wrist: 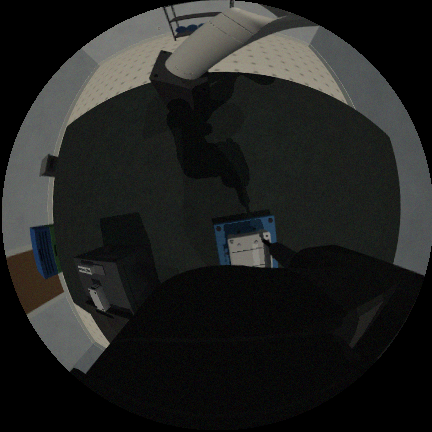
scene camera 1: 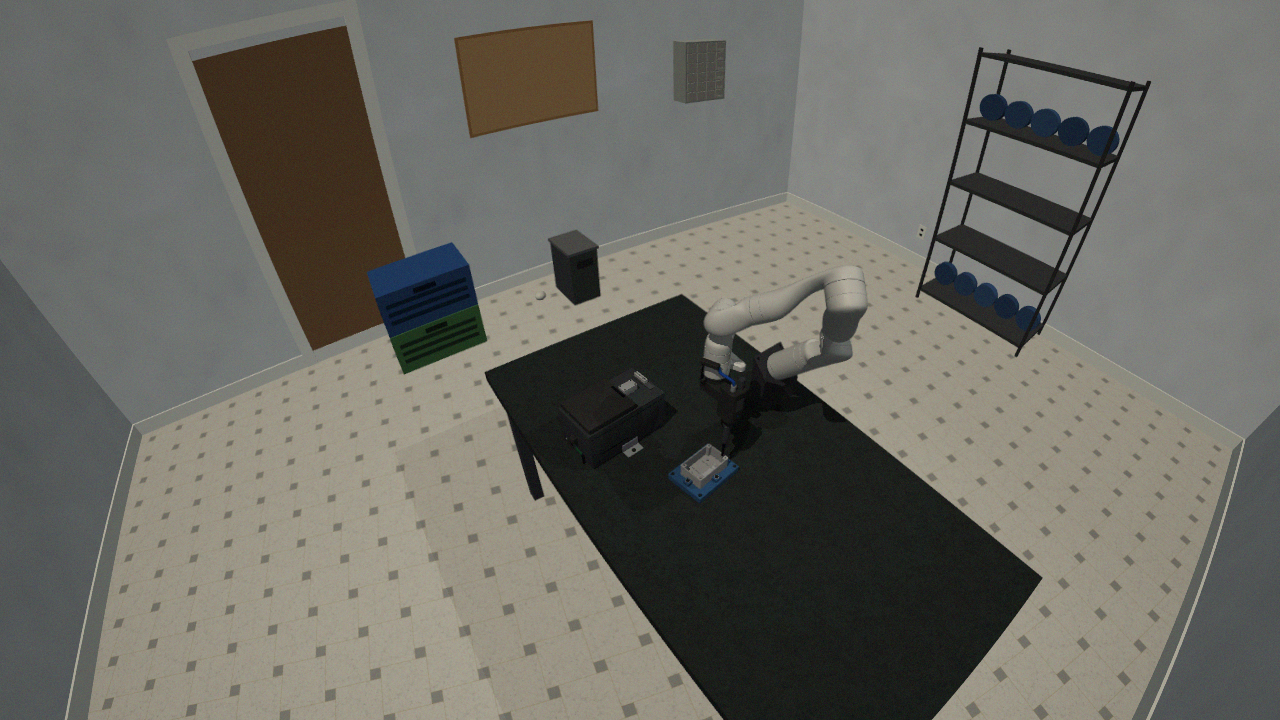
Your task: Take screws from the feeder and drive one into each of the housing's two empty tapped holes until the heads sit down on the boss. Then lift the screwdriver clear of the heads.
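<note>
The light grey housing sits open side up on a blue fixture plate. The dark feeder stands left of it, with a small light bracket low on its side. My screwdriver points down, with its tip at a corner of the housing, right by the boss there. Whether the tip touches is too small to tell. The tool has no fingers, and whether a screw is on its bit cannot be made out. The near part of the housing is hidden behind the tool body in the wrist view.
The black table carries the feeder and fixture. The arm reaches over the table from its far side. Blue and green crates, a grey bin and a rack stand on the floor beyond.
</note>
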